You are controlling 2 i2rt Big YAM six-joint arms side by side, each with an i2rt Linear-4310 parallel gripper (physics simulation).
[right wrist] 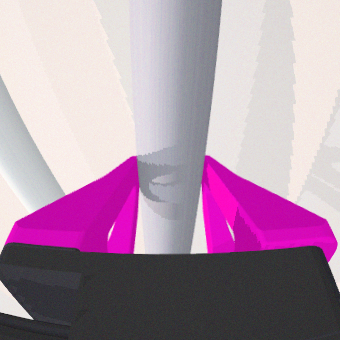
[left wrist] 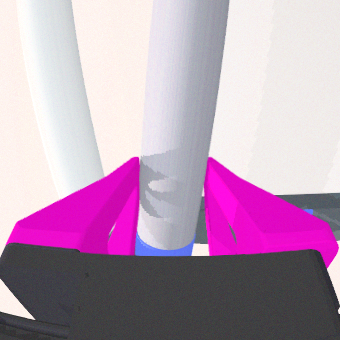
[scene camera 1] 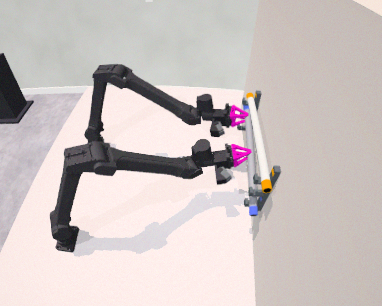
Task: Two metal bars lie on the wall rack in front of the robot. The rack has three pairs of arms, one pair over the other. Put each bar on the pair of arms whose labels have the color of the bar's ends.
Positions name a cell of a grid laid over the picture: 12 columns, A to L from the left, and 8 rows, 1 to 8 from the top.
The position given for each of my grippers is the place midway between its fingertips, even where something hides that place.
Observation:
I see my left gripper (left wrist: G4), my right gripper (right wrist: F4), an orange-ended white bar (scene camera 1: I5), a blue-ended grey bar (right wrist: G2) and a wall (scene camera 1: J7).
The orange-ended white bar shows as well in the left wrist view (left wrist: B2). The blue-ended grey bar is seen too in the left wrist view (left wrist: G2). The wall also shows in the right wrist view (right wrist: J3) and in the left wrist view (left wrist: J3).

